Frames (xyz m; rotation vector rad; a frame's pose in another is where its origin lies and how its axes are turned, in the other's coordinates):
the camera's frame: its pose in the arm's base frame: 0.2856 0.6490 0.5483 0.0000 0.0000 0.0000
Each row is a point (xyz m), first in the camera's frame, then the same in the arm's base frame.
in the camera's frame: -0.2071 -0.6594 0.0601
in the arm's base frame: 0.0785 -0.0104 0.6084
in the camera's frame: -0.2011 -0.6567 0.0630
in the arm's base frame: 0.0845 -0.0077 0.6113
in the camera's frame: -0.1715 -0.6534 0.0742
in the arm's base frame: 0.1141 -0.0044 0.6225
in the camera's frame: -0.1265 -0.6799 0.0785
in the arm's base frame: 0.1591 -0.0309 0.6268
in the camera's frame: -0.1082 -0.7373 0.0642
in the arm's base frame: 0.1774 -0.0883 0.6125
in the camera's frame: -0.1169 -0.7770 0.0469
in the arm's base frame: 0.1687 -0.1280 0.5952
